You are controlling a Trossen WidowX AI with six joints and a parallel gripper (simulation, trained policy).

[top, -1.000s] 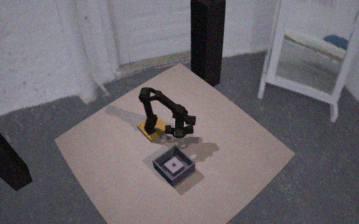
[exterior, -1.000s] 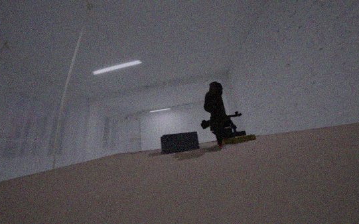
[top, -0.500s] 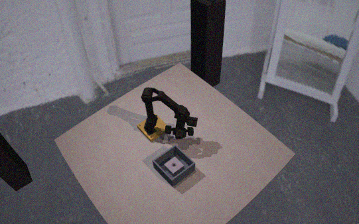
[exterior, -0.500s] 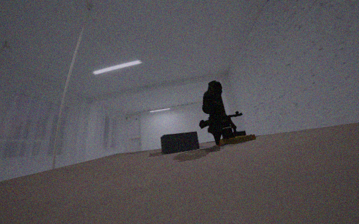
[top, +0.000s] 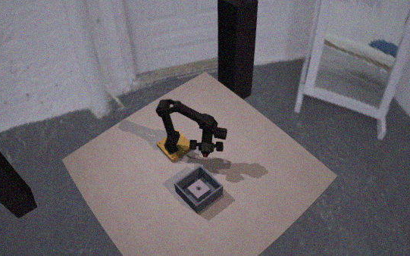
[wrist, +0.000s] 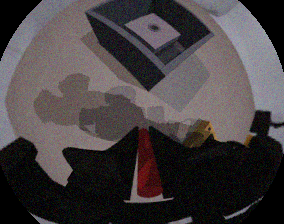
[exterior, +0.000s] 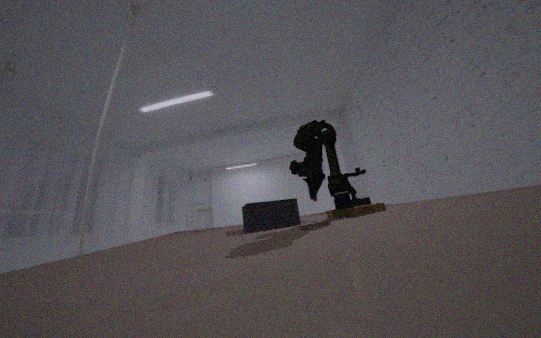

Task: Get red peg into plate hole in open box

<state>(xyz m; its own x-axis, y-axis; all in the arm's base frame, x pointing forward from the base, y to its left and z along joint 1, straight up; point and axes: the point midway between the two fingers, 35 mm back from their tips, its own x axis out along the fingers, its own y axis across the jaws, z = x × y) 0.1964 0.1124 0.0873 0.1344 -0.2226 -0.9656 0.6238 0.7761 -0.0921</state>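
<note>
My gripper tip is now 14 cm short of the plate, 15 cm to the left of it and 4 cm above it. From my gripper tip the other things lie so: red peg (1 cm behind, 1 cm to the left, 3 cm above); box (14 cm ahead, 15 cm to the right, 6 cm below).
</note>
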